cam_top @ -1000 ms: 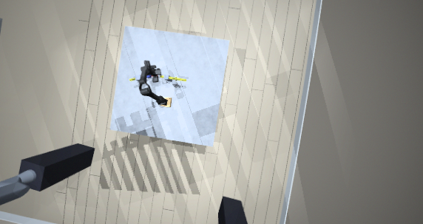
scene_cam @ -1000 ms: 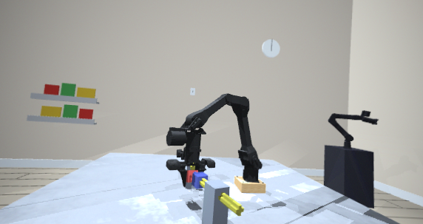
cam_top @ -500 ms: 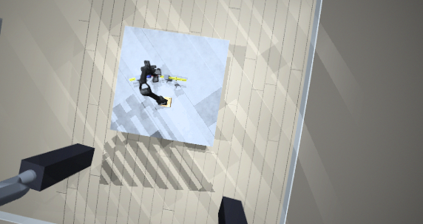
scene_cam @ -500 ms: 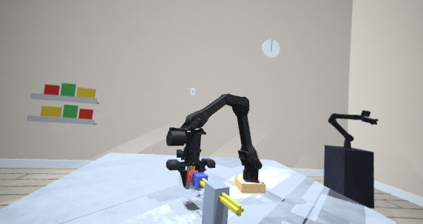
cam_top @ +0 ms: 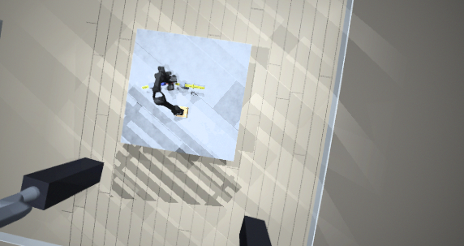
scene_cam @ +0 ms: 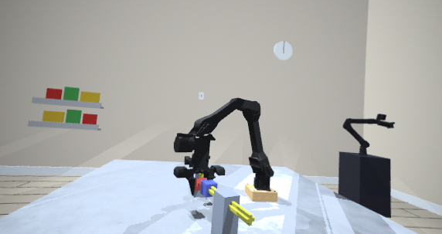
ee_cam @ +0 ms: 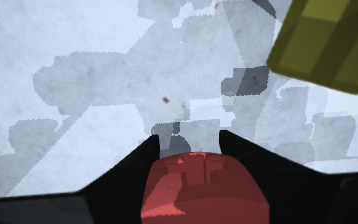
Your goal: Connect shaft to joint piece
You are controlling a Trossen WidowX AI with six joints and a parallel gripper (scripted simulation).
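Now: gripper tip 40 mm below the red joint piece, 20 mm to the right of it and 10 mm past it.
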